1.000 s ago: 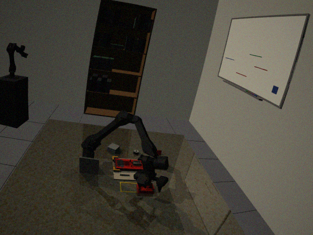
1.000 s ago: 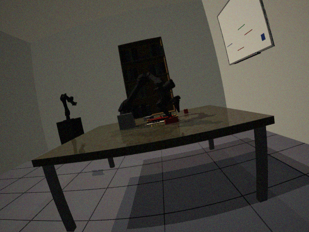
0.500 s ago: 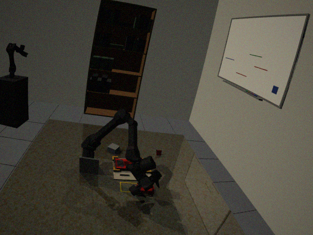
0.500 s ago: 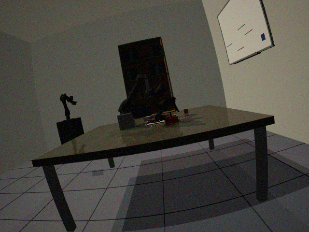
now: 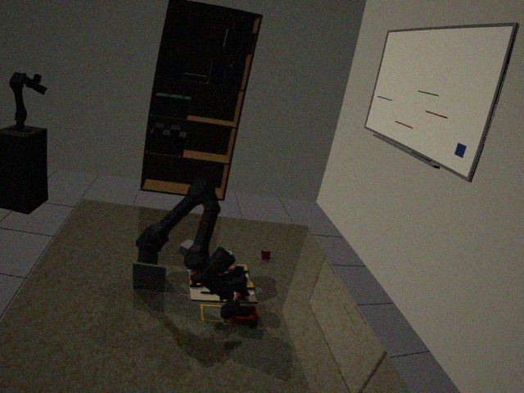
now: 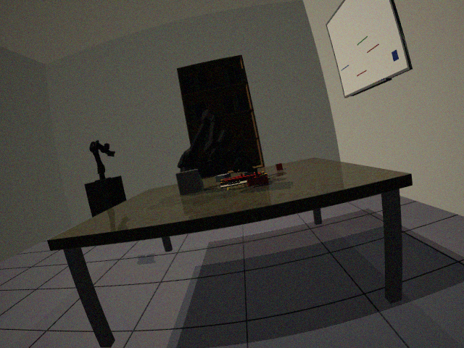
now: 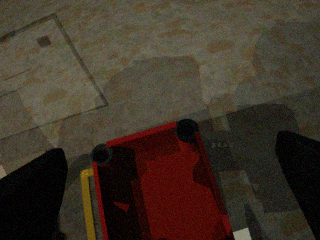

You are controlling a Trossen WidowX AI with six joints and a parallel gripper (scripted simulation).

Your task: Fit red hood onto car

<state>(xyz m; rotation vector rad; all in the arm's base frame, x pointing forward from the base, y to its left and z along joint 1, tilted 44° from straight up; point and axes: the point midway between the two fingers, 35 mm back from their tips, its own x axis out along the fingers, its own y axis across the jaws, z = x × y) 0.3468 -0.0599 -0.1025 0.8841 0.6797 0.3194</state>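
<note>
Now: gripper tip 60 mm above the red hood, 20 mm to the right of it and 10 mm past it.
</note>
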